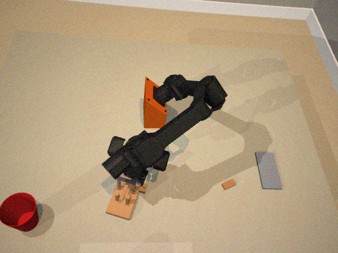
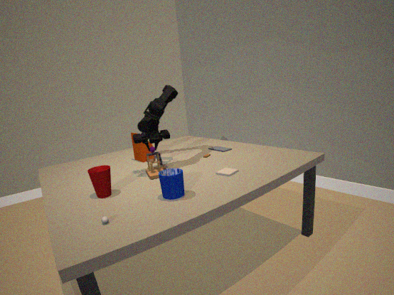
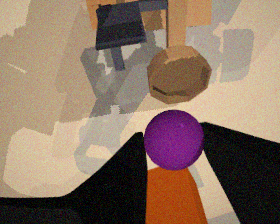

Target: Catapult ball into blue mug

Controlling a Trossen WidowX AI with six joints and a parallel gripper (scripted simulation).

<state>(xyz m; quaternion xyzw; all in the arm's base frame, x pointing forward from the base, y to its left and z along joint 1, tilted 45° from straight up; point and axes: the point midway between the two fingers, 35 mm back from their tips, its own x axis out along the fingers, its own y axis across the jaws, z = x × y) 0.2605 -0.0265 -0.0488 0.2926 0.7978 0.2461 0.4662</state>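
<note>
My gripper tip is now 7 cm short of the wooden catapult, 1 cm to the left of it and 5 cm above it. The rest, counted from my gripper tip: small wooden block 3 cm ahead, 33 cm to the left, 10 cm below; then red cup 19 cm ahead, 33 cm to the right, 7 cm below; then purple ball 1 cm above.
</note>
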